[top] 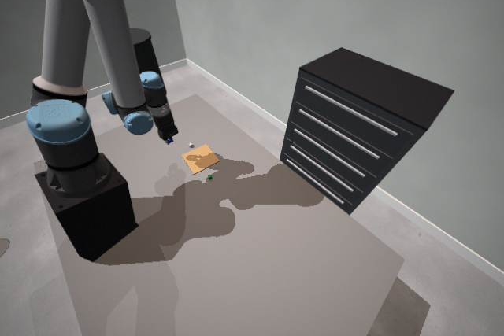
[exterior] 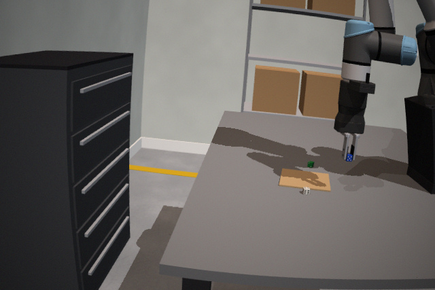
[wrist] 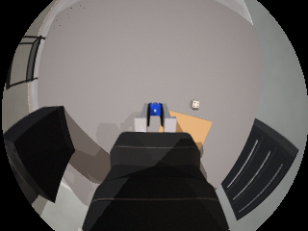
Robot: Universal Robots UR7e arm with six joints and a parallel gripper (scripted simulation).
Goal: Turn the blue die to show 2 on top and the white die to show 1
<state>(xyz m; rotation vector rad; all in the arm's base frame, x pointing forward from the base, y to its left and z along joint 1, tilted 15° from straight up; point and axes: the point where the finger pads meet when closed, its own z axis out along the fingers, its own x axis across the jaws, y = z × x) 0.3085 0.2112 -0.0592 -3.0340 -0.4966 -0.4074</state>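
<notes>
My gripper is now 90 mm short of the white die, 20 mm to the right of it and 110 mm above it. The rest, counted from my hand: orange mat (110 mm ahead, 80 mm to the right, 120 mm below); then green die (100 mm ahead, 210 mm to the right, 110 mm below); then blue die (10 mm below).
</notes>
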